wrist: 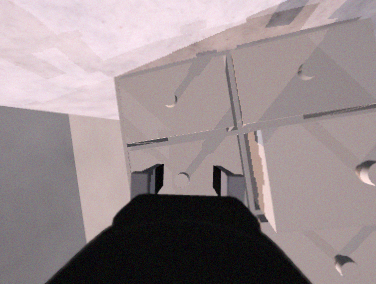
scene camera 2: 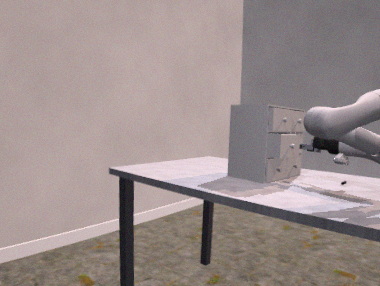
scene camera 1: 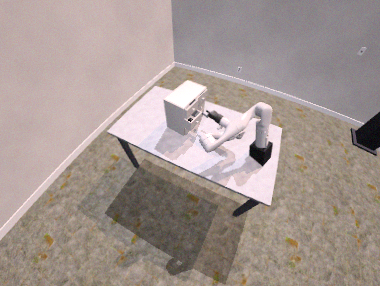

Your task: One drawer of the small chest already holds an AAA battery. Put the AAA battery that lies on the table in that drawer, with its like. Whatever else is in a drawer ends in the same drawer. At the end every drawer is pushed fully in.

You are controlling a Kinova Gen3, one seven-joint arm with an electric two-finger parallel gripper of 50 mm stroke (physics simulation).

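The small chest [scene camera 1: 175,117] [scene camera 2: 246,142] stands on the table. Its middle drawer on the left in the scene camera 2 view [scene camera 2: 286,146] [wrist: 315,160] is pulled out. Something dark, too small to name, lies in it in the scene camera 1 view. The upper drawer on that side [scene camera 2: 276,120] looks slightly out. A small dark AAA battery [scene camera 2: 343,182] lies on the table, right of the chest. My gripper [scene camera 1: 205,113] [scene camera 2: 302,146] [wrist: 188,175] is open and empty at the neighbouring middle drawer's front, its knob [wrist: 183,177] showing between the fingertips; contact cannot be told.
The table [scene camera 1: 137,117] [scene camera 2: 170,172] carries the chest and the arm's black base [scene camera 1: 261,152]. The arm [scene camera 1: 235,131] [scene camera 2: 345,117] reaches low over the table to the chest. The pulled-out drawer's side wall [wrist: 264,175] stands close beside the fingers. Walls rise behind the table.
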